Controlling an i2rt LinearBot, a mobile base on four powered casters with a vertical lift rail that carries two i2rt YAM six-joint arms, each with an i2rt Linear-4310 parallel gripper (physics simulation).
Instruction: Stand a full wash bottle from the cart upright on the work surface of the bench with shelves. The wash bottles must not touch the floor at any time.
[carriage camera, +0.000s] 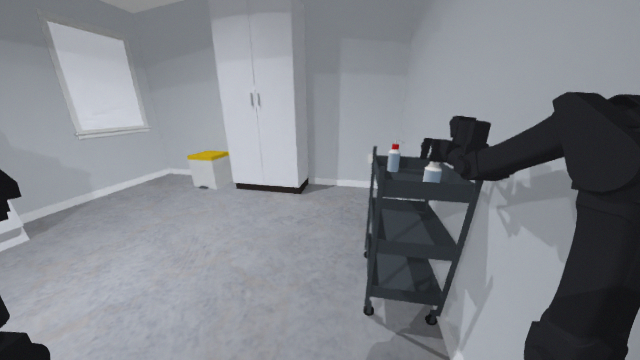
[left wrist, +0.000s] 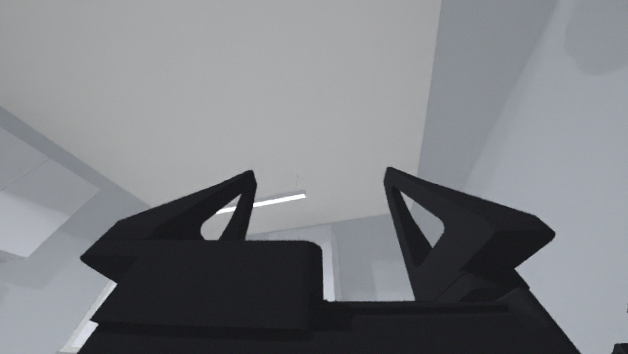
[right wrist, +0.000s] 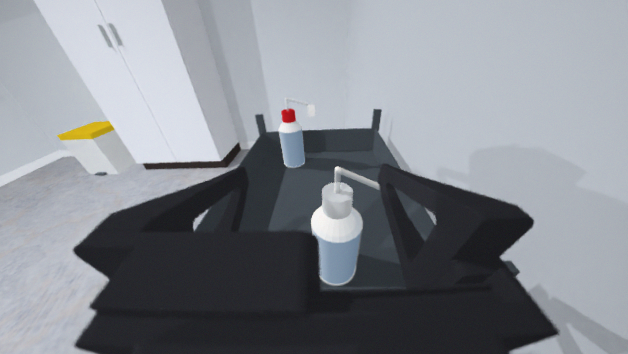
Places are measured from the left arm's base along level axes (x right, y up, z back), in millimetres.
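Pixels of known places: left gripper, fingertip midpoint: (left wrist: 319, 175); right gripper, fingertip midpoint: (carriage camera: 435, 145) (right wrist: 313, 172).
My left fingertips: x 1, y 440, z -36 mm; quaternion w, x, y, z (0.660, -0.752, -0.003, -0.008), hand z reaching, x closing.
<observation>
Ahead of a thing's pixels: the offset from my left fingertips to its middle.
A wash bottle with a white cap @[dx +796, dy -239, dz -539 mm] (carriage camera: 432, 174) (right wrist: 338, 256) stands upright at the near end of the top tray of the dark cart (carriage camera: 425, 190) (right wrist: 345, 140). A wash bottle with a red cap @[dx +778, dy -239, dz -861 mm] (carriage camera: 394, 161) (right wrist: 292, 148) stands upright farther back on the left side. Both show blue bodies. My right gripper (right wrist: 313, 172) is open, over the near end of the cart; the white-capped bottle shows between its fingers in the right wrist view, not gripped. My left gripper (left wrist: 319, 175) is open and empty, facing the ceiling. The bench with shelves cannot be made out for certain.
The cart's right side is close to the right wall (carriage camera: 500, 65). A tall white cabinet (carriage camera: 270, 100) (right wrist: 135, 85) stands at the back, with a yellow-lidded white bin (carriage camera: 212, 172) (right wrist: 97, 152) beside it. Part of a white unit (carriage camera: 11, 231) shows at the left edge.
</observation>
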